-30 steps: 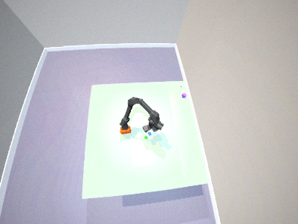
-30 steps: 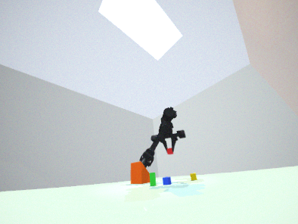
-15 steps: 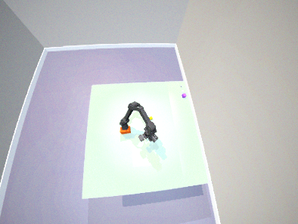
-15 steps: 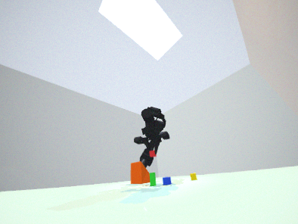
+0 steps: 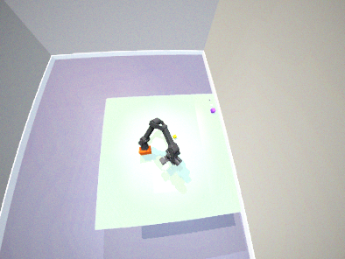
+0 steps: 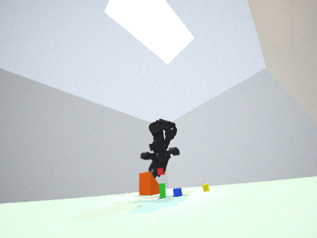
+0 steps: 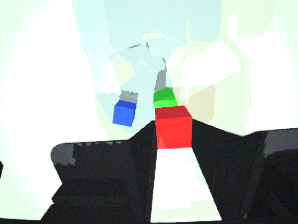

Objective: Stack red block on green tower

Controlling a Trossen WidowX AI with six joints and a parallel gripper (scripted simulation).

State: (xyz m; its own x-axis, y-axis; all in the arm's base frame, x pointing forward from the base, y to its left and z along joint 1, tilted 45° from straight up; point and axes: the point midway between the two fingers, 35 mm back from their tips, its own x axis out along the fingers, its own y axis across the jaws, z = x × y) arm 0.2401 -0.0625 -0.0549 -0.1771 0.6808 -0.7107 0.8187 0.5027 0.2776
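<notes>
Now: the blue block 8 cm below my gripper tip, 5 cm to the left of it and 4 cm ahead of it. From my gripper tip the other things lie so: yellow block: 23 cm to the left, 8 cm below, 5 cm ahead; red block: 1 cm above.
</notes>
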